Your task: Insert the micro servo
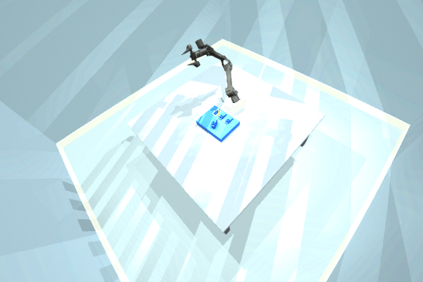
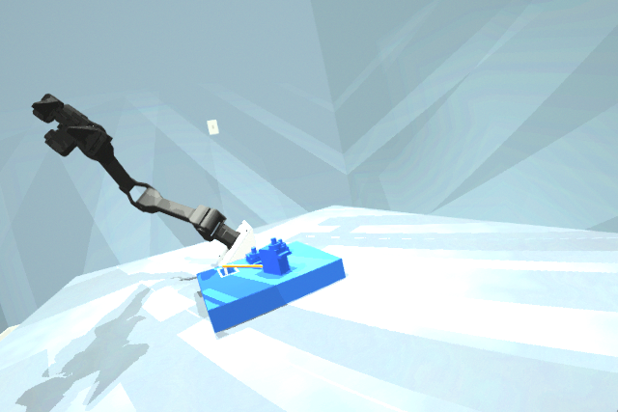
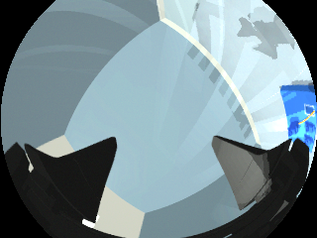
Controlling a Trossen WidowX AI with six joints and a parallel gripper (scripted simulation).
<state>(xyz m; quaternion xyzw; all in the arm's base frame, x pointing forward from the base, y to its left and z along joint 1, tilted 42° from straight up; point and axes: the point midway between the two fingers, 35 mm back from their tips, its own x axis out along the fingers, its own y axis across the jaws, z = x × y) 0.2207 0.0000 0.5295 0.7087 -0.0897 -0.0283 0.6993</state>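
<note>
My gripper tip is 460 mm above the blue deck, 380 mm to the right of it and 90 mm short of it.
</note>
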